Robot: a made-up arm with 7 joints. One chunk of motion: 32 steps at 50 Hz.
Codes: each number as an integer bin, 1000 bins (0 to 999) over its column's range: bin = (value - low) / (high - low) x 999, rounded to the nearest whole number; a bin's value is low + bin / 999 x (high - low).
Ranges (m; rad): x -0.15..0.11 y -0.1..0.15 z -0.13..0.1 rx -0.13..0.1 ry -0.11..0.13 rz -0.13..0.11
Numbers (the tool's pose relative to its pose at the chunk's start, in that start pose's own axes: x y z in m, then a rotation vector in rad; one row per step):
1: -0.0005 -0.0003 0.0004 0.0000 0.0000 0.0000
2: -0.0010 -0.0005 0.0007 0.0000 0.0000 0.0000
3: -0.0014 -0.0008 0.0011 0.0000 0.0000 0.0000
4: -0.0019 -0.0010 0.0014 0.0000 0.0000 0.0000
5: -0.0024 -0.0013 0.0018 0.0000 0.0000 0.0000
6: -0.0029 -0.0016 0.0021 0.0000 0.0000 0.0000
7: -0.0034 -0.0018 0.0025 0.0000 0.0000 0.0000
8: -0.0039 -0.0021 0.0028 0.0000 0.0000 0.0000
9: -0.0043 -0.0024 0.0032 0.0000 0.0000 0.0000
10: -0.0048 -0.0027 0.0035 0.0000 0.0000 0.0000
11: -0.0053 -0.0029 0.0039 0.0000 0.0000 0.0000
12: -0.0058 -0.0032 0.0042 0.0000 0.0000 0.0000
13: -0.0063 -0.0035 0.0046 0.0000 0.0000 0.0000
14: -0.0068 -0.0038 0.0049 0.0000 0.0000 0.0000
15: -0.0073 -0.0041 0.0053 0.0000 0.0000 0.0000
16: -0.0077 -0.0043 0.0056 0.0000 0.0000 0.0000
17: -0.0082 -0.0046 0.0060 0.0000 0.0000 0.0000
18: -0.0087 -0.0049 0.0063 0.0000 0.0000 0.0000
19: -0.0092 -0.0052 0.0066 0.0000 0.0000 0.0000
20: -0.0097 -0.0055 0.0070 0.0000 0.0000 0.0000
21: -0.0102 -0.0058 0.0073 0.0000 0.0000 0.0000
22: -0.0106 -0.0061 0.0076 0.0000 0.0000 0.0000
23: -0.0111 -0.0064 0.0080 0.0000 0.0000 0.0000
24: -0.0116 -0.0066 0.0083 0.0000 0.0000 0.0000
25: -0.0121 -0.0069 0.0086 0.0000 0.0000 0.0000
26: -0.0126 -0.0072 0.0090 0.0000 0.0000 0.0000
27: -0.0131 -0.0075 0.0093 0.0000 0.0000 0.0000
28: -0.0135 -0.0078 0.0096 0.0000 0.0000 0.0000
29: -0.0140 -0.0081 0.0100 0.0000 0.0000 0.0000
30: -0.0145 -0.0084 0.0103 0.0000 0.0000 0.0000
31: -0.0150 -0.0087 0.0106 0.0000 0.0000 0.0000
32: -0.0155 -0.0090 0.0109 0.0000 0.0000 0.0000
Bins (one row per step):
1: 574 398 566 565 458 541
2: 573 398 568 565 458 541
3: 571 396 569 565 458 541
4: 569 396 571 565 458 541
5: 567 394 572 565 458 541
6: 565 393 574 565 458 541
7: 563 392 576 565 458 541
8: 561 391 577 565 458 541
9: 560 390 579 565 458 541
10: 558 389 580 565 458 541
11: 556 388 582 565 458 541
12: 554 387 583 565 458 541
13: 552 386 585 565 458 541
14: 550 384 586 565 458 541
15: 548 383 588 565 458 541
16: 547 382 589 565 458 541
17: 545 381 591 565 458 541
18: 543 380 592 565 458 541
19: 541 379 593 565 458 541
20: 539 378 595 565 458 541
21: 537 376 596 565 458 541
22: 536 375 598 565 458 541
23: 534 374 599 565 458 541
24: 532 373 601 565 458 541
25: 530 372 602 565 458 541
26: 528 371 604 565 458 541
27: 526 370 605 565 458 541
28: 524 368 606 565 458 541
29: 523 367 608 565 458 541
30: 521 366 609 565 458 541
31: 519 365 611 565 458 541
32: 517 364 612 565 458 541

